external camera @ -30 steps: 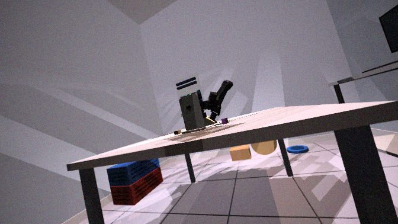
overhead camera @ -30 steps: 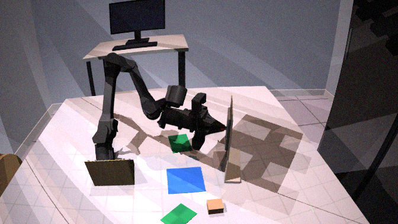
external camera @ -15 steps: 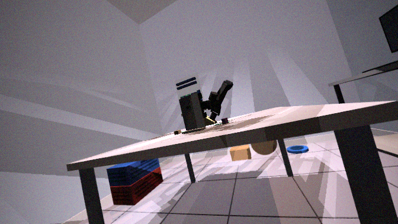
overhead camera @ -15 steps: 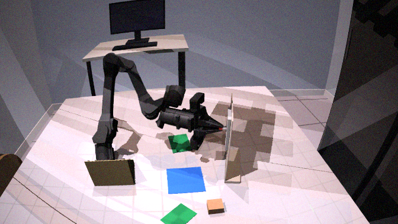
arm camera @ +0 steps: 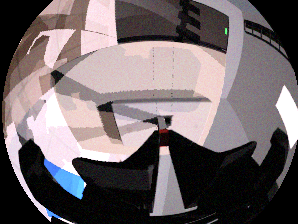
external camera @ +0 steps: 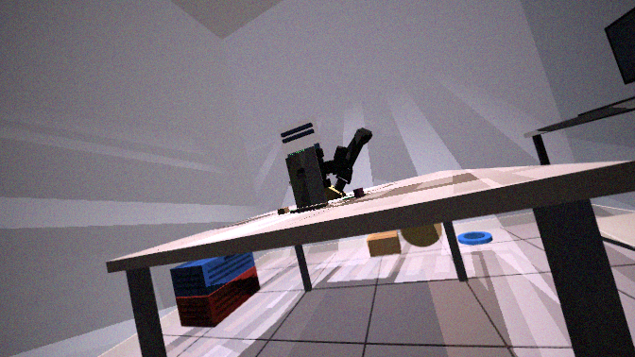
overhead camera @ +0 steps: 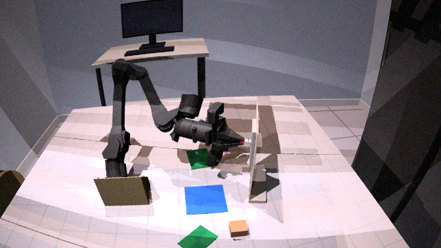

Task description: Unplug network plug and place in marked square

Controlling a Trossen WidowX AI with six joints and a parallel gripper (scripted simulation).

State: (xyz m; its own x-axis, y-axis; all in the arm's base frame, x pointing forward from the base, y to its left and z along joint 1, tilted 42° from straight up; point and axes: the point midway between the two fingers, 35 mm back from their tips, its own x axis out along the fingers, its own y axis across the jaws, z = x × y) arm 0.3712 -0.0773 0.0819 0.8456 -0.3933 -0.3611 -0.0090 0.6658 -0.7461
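Now: gripper tip 12 cm past the blue square, 5 cm to the left of it and 16 cm above it. The rest, counted from my gripper tip: upright panel 3 cm ahead, 2 cm to the right, 6 cm below; network plug 1 cm ahead.
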